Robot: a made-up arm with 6 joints.
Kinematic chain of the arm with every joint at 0, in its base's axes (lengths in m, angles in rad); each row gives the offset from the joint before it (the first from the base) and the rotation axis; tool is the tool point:
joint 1: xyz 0 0 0.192 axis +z
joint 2: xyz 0 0.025 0 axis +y
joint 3: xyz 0 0 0.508 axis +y
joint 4: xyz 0 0 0.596 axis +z
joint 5: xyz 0 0 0 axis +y
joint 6: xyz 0 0 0.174 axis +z
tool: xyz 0 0 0
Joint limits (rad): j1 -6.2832..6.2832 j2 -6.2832..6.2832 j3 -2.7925..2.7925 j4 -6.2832..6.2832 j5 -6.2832..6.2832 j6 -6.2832..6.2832
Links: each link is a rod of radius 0.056 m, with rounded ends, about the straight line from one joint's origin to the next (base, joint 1, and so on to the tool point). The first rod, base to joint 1, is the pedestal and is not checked.
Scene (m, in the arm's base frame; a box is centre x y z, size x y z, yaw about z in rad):
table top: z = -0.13
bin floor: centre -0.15 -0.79 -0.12 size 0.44 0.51 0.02 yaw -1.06
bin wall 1: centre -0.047 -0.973 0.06 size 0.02 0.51 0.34 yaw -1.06
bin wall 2: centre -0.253 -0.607 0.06 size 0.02 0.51 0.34 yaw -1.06
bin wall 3: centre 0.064 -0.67 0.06 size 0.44 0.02 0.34 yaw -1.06
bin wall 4: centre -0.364 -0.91 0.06 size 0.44 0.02 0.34 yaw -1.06
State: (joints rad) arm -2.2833 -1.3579 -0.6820 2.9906 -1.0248 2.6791
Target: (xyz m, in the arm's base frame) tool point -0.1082 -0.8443 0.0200
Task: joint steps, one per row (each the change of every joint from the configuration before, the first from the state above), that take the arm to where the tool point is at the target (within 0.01 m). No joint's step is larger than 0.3 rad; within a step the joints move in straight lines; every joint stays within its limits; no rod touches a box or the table.
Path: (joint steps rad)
1: 0.0703 0.2804 0.2430 0.0147 -0.0267 0.0000
2: 0.0702 0.2804 0.2429 0.0147 -0.0268 0.0000
3: 0.0703 0.2804 0.2430 0.0147 -0.0267 0.0000
4: 0.0703 0.2804 0.2430 0.0147 -0.0267 0.0000
5: 0.0702 0.2805 0.2429 0.0147 -0.0267 0.0000
6: 0.0703 0.2804 0.2430 0.0147 -0.0268 0.0000
7: 0.0703 0.2804 0.2430 0.0147 -0.0267 0.0000
8: 0.0702 0.2804 0.2430 0.0147 -0.0267 0.0000

